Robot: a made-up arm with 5 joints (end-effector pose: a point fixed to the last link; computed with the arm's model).
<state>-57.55 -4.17 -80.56 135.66 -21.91</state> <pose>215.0 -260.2 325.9 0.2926 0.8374 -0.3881 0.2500</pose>
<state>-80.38 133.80 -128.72 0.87 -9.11</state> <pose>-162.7 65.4 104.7 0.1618 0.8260 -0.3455 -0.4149</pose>
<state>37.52 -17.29 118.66 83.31 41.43</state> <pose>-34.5 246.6 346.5 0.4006 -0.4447 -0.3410 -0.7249</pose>
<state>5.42 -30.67 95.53 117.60 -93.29</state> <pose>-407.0 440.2 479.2 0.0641 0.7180 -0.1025 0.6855</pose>
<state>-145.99 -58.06 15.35 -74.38 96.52</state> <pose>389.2 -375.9 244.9 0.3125 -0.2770 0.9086 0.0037</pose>
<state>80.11 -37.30 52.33 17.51 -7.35</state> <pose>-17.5 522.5 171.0 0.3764 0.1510 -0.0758 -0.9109</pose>
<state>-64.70 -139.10 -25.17 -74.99 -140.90</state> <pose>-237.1 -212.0 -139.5 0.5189 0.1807 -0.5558 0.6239</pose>
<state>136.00 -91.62 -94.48 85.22 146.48</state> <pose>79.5 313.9 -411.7 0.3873 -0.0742 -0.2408 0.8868</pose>
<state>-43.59 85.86 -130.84 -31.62 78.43</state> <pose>-160.8 9.3 345.5 0.3532 -0.5812 0.7178 0.1491</pose>
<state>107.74 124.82 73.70 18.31 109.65</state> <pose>165.9 195.9 -270.2 0.7646 -0.4954 -0.1154 -0.3958</pose>
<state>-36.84 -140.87 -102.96 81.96 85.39</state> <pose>-300.7 -30.2 -302.7 0.7280 -0.4201 0.5309 -0.1082</pose>
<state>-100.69 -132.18 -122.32 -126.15 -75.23</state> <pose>-162.8 117.0 -74.2 0.1108 0.0035 -0.7593 0.6412</pose>
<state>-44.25 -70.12 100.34 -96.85 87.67</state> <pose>-161.8 9.4 424.6 0.2292 -0.3398 -0.5654 0.7158</pose>
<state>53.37 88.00 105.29 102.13 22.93</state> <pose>120.5 427.2 -141.8 0.0375 -0.9539 -0.2806 0.0993</pose>
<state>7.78 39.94 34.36 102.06 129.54</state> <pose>-504.1 526.9 46.0 0.6358 0.2427 -0.2702 0.6811</pose>
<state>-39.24 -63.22 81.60 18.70 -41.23</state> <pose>-421.7 -311.6 312.5 0.8750 -0.1098 0.4219 -0.2106</pose>
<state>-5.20 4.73 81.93 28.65 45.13</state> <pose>-316.8 238.2 152.4 0.7644 0.1201 -0.4322 -0.4631</pose>
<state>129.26 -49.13 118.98 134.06 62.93</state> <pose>64.2 31.2 458.8 0.0784 -0.5753 0.0359 -0.8134</pose>
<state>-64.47 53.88 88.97 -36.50 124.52</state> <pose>-372.5 -8.4 5.0 0.4844 0.8361 -0.2558 0.0304</pose>
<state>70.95 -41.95 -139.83 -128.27 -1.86</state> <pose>-105.9 -265.1 60.5 0.6380 -0.5270 0.5399 0.1537</pose>
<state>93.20 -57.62 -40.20 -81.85 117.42</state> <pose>-25.2 513.6 23.4 0.1164 0.9619 -0.0526 -0.2418</pose>
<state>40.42 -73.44 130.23 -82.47 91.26</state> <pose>65.1 28.4 285.9 0.7643 -0.4272 -0.0222 0.4826</pose>
